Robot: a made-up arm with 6 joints. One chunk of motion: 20 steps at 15 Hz.
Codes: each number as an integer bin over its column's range. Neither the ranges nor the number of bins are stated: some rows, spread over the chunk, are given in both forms.
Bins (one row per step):
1: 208 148 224 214 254 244
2: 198 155 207 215 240 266
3: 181 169 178 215 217 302
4: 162 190 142 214 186 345
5: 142 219 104 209 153 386
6: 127 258 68 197 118 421
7: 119 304 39 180 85 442
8: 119 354 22 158 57 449
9: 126 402 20 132 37 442
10: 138 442 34 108 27 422
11: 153 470 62 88 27 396
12: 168 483 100 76 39 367
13: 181 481 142 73 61 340
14: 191 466 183 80 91 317
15: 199 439 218 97 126 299
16: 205 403 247 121 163 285
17: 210 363 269 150 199 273
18: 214 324 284 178 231 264
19: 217 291 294 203 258 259
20: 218 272 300 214 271 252
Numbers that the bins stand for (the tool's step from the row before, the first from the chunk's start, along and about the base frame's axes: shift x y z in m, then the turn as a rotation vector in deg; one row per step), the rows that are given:
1: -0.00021 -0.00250 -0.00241 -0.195 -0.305 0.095
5: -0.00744 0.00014 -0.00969 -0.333 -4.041 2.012
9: -0.00919 0.00695 -0.01479 -2.458 -8.332 2.768
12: -0.00459 0.00996 -0.00993 -4.003 -8.258 1.756
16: -0.00053 0.00698 -0.00102 -2.761 -3.671 0.648
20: 0.00089 0.00211 0.00220 -0.195 0.323 0.203
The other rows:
2: -0.00130 -0.00224 -0.00344 -0.168 -0.823 0.392
3: -0.00316 -0.00172 -0.00520 -0.168 -1.674 0.878
4: -0.00525 -0.00094 -0.00739 -0.195 -2.821 1.459
6: -0.00908 0.00159 -0.01187 -0.664 -5.336 2.485
7: -0.00996 0.00330 -0.01363 -1.133 -6.556 2.768
8: -0.00996 0.00516 -0.01467 -1.740 -7.592 2.863
10: -0.00788 0.00843 -0.01394 -3.120 -8.701 2.498
11: -0.00623 0.00948 -0.01224 -3.672 -8.701 2.147
13: -0.00316 0.00988 -0.00739 -4.086 -7.444 1.391
14: -0.00207 0.00933 -0.00490 -3.893 -6.334 1.080
15: -0.00119 0.00832 -0.00277 -3.423 -5.040 0.837
17: 0.00001 0.00550 0.00032 -1.961 -2.340 0.486
18: 0.00045 0.00405 0.00123 -1.188 -1.156 0.365
19: 0.00078 0.00282 0.00184 -0.499 -0.158 0.297

